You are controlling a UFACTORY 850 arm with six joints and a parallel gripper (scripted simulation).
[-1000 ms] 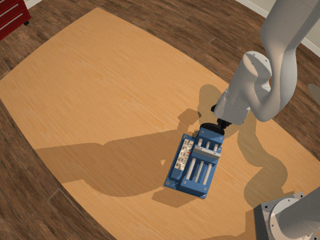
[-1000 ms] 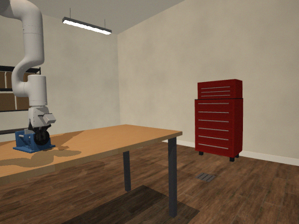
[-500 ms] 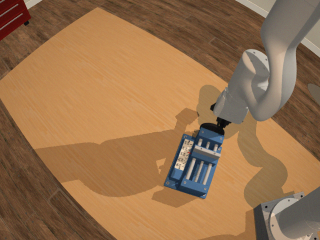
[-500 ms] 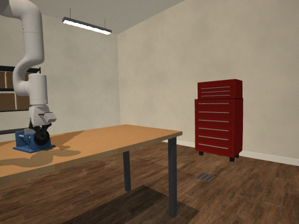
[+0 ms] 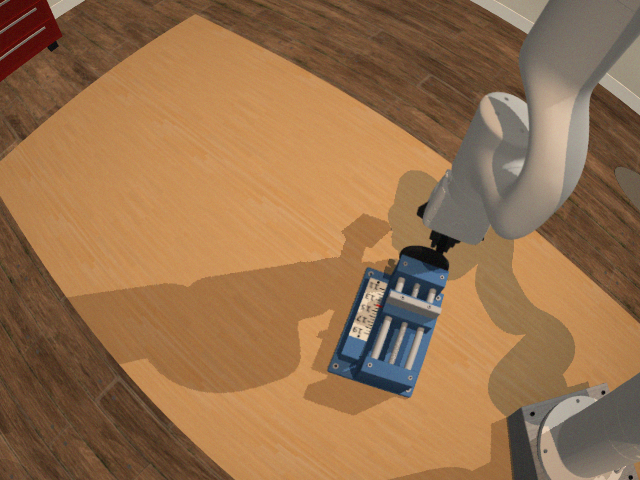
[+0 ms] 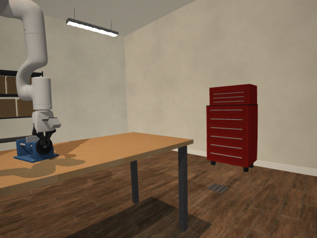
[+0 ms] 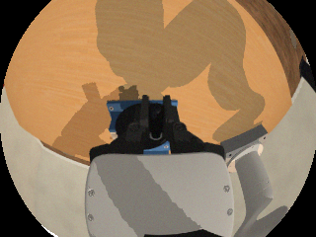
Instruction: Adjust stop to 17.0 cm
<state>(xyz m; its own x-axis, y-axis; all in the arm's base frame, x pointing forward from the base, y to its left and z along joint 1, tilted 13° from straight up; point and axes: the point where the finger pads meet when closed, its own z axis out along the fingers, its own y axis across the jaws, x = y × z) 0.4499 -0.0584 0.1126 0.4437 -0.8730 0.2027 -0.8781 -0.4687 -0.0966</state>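
My gripper is now 10 mm past the black handwheel, 20 mm to the right of it and 10 mm above it. From my hand the other things lie so: grey stop bar: 30 mm behind, 130 mm to the left, 10 mm below.
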